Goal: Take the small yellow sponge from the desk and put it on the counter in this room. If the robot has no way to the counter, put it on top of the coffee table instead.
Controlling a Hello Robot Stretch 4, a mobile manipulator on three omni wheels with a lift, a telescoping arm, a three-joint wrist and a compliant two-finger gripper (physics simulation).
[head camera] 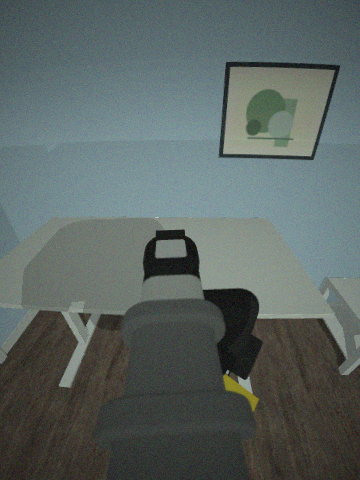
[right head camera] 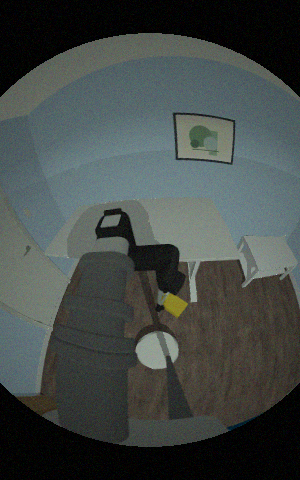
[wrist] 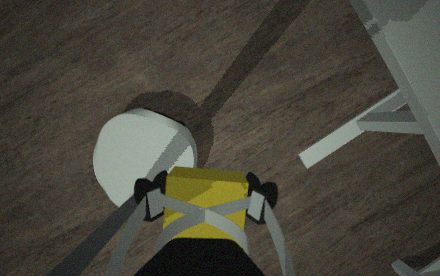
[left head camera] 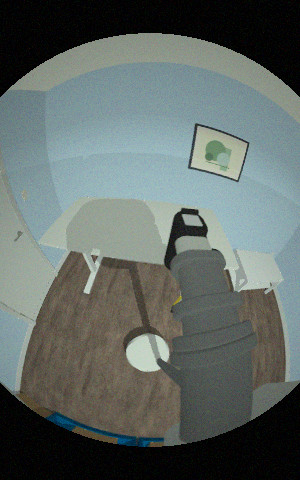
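Where they show: gripper, between the fingertips: point(right head camera: 165, 300) point(wrist: 206, 187); robot's base, origin of its link: point(right head camera: 157, 348) point(wrist: 151, 156) point(left head camera: 146, 351).
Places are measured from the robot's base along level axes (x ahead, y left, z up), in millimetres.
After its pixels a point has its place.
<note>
My gripper point(wrist: 206, 187) {x 268, y -87, z 987 mm} is shut on the yellow sponge point(wrist: 205, 187) {x 275, y -78, z 1032 mm} point(right head camera: 175, 305) {x 231, y -121, z 1032 mm} point(head camera: 241, 391) {x 251, y -136, z 1031 mm} point(left head camera: 177, 301) {x 260, y -69, z 1032 mm}, with one fingertip against each side of it in the wrist view. The sponge is held above the wood floor, in front of the desk point(head camera: 240, 260) {x 820, y -324, z 923 mm} point(left head camera: 117, 255) {x 570, y 226, z 921 mm} point(right head camera: 190, 225) {x 813, y -317, z 923 mm} point(wrist: 420, 65) {x 554, y -142, z 923 mm}. In the head view the arm hides part of the sponge. In the left head view a small corner of it shows beside the arm. The counter and the coffee table cannot be made out in these views.
A round white stool or disc point(left head camera: 145, 353) {x -9, y 21, z 187 mm} point(right head camera: 156, 350) {x -4, y 2, z 187 mm} point(wrist: 135, 155) {x -3, y 34, z 187 mm} stands on the floor below the gripper. A small white table point(head camera: 347, 295) {x 950, y -1266, z 423 mm} point(left head camera: 257, 265) {x 820, y -1535, z 422 mm} point(right head camera: 270, 252) {x 787, y -1559, z 423 mm} stands right of the desk. A door point(left head camera: 15, 260) {x 525, y 1417, z 710 mm} point(right head camera: 20, 280) {x 394, y 1434, z 749 mm} is at the left. A framed picture point(head camera: 280, 110) {x 1252, y -585, z 1551 mm} hangs on the wall.
</note>
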